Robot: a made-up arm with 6 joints. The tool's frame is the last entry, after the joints.
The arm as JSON. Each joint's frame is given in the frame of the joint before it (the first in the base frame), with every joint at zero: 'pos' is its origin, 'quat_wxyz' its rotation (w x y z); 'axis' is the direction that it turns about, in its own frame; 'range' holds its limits. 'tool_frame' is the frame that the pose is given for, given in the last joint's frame.
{
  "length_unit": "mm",
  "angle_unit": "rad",
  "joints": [
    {
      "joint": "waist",
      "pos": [
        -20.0,
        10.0,
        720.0
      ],
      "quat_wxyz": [
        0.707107,
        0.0,
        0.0,
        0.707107
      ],
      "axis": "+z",
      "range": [
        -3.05,
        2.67
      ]
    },
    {
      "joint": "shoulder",
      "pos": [
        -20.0,
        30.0,
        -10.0
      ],
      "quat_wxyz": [
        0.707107,
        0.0,
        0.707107,
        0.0
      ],
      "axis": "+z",
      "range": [
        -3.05,
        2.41
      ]
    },
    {
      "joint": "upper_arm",
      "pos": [
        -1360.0,
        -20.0,
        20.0
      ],
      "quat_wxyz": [
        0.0,
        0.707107,
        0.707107,
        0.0
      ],
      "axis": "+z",
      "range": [
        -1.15,
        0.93
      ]
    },
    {
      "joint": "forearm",
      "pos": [
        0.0,
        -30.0,
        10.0
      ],
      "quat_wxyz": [
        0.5,
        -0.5,
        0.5,
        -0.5
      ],
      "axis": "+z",
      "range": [
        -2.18,
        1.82
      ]
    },
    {
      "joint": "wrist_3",
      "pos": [
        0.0,
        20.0,
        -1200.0
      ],
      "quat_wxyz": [
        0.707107,
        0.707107,
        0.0,
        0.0
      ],
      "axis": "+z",
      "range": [
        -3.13,
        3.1
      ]
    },
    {
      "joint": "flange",
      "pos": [
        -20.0,
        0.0,
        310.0
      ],
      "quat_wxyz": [
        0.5,
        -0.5,
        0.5,
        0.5
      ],
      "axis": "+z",
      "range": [
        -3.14,
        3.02
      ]
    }
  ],
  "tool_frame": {
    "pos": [
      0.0,
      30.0,
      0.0
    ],
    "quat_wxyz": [
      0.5,
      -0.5,
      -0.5,
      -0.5
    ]
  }
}
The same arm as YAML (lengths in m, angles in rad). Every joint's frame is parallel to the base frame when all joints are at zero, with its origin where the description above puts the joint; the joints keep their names.
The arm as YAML. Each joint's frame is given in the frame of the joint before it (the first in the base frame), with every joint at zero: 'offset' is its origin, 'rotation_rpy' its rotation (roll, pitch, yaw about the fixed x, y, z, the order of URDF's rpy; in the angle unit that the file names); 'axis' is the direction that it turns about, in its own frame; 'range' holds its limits. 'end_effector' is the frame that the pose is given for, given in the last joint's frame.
length_unit: m
angle_unit: rad
chain:
  - id: waist
    offset: [-0.02, 0.01, 0.72]
    rotation_rpy: [0.0, 0.0, 0.0]
    axis: "+z"
    range: [-3.05, 2.67]
  - id: shoulder
    offset: [-0.03, -0.02, -0.01]
    rotation_rpy: [0.0, 0.0, 0.0]
    axis: "+y"
    range: [-3.05, 2.41]
  - id: upper_arm
    offset: [0.02, 0.02, 1.36]
    rotation_rpy: [0.0, 0.0, 0.0]
    axis: "-y"
    range: [-1.15, 0.93]
  - id: forearm
    offset: [0.0, -0.01, 0.03]
    rotation_rpy: [0.0, 0.0, 0.0]
    axis: "-x"
    range: [-2.18, 1.82]
  - id: wrist_3
    offset: [1.2, 0.02, 0.0]
    rotation_rpy: [0.0, 0.0, 0.0]
    axis: "-y"
    range: [-3.13, 3.1]
  - id: flange
    offset: [0.0, -0.31, -0.02]
    rotation_rpy: [0.0, 0.0, 0.0]
    axis: "-x"
    range: [-3.14, 3.02]
end_effector:
  offset: [0.0, 0.0, -0.03]
  rotation_rpy: [3.1416, 0.0, 3.1416]

